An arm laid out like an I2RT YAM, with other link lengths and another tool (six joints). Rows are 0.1 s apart.
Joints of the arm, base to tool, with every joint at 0 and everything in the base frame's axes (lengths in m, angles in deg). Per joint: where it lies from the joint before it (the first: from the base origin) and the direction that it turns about. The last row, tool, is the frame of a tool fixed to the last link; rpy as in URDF.
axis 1: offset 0.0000 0.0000 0.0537 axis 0 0 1
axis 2: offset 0.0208 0.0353 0.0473 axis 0 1 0
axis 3: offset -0.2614 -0.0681 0.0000 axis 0 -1 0
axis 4: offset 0.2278 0.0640 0.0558 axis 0 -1 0
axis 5: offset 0.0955 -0.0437 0.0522 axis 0 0 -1
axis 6: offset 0.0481 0.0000 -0.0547 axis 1 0 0
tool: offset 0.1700 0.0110 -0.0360 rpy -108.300 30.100 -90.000
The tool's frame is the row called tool.
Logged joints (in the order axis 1, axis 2, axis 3, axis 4, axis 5, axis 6), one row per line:
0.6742 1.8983 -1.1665 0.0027 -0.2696 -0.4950
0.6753 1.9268 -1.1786 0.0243 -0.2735 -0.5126
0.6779 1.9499 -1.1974 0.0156 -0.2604 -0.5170
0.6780 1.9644 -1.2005 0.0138 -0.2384 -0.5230
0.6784 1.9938 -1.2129 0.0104 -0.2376 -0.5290
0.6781 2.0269 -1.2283 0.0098 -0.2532 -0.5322
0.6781 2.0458 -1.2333 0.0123 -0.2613 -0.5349
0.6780 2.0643 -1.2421 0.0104 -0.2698 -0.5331
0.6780 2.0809 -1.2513 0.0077 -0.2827 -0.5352
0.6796 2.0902 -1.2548 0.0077 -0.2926 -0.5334
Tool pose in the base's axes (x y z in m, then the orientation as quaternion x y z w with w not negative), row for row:
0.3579 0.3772 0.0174 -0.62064 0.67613 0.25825 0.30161
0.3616 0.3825 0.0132 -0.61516 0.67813 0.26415 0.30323
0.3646 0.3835 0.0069 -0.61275 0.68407 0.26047 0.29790
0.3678 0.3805 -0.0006 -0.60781 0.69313 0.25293 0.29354
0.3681 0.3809 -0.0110 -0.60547 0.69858 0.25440 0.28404
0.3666 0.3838 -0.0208 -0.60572 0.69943 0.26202 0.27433
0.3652 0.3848 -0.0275 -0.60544 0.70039 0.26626 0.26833
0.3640 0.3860 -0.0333 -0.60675 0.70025 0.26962 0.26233
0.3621 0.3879 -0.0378 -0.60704 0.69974 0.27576 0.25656
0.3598 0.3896 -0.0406 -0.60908 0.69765 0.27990 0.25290
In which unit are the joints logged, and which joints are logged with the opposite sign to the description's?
The joints are logged in radians. Opposite sign: axis 3, axis 6.
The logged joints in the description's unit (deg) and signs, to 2 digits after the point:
38.63 108.76 66.84 0.15 -15.45 28.36
38.69 110.40 67.53 1.39 -15.67 29.37
38.84 111.72 68.61 0.89 -14.92 29.62
38.85 112.55 68.78 0.79 -13.66 29.97
38.87 114.24 69.49 0.60 -13.61 30.31
38.85 116.13 70.38 0.56 -14.51 30.49
38.85 117.22 70.66 0.70 -14.97 30.65
38.85 118.28 71.17 0.60 -15.46 30.54
38.85 119.23 71.69 0.44 -16.20 30.66
38.94 119.76 71.89 0.44 -16.76 30.56

